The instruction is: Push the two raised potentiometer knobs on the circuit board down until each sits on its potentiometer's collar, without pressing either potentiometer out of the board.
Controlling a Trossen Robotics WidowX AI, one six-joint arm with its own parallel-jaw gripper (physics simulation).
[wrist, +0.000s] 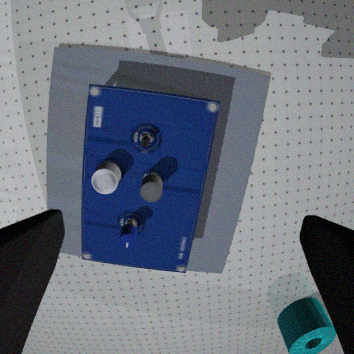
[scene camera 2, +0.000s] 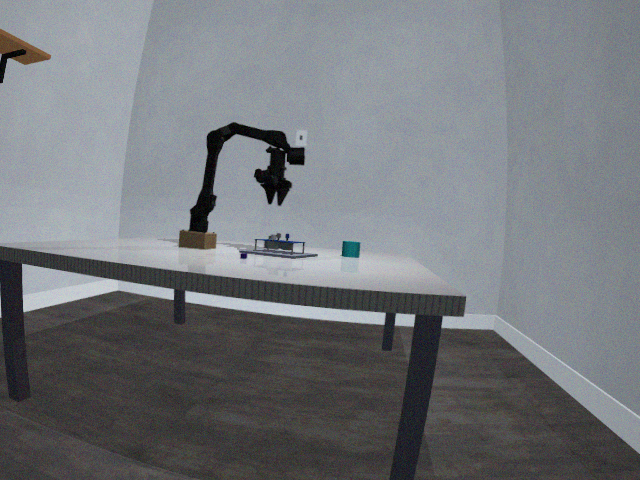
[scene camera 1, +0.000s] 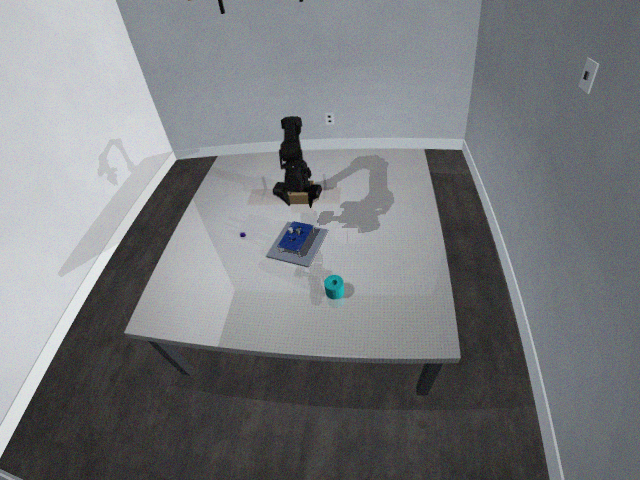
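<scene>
A blue circuit board stands on posts over a grey base plate. In the wrist view a white knob and a grey knob stand side by side mid-board. A narrow blue knob stands up near the lower edge, with some metal showing at its base. A bare shaft in a round collar is near the upper part. Gaps under the white and grey knobs are unclear. My gripper is open, empty and high above the board.
A teal cylinder with a centre hole stands beyond the base plate. A small dark blue piece lies on the table left of the plate. The arm stands on a wooden block.
</scene>
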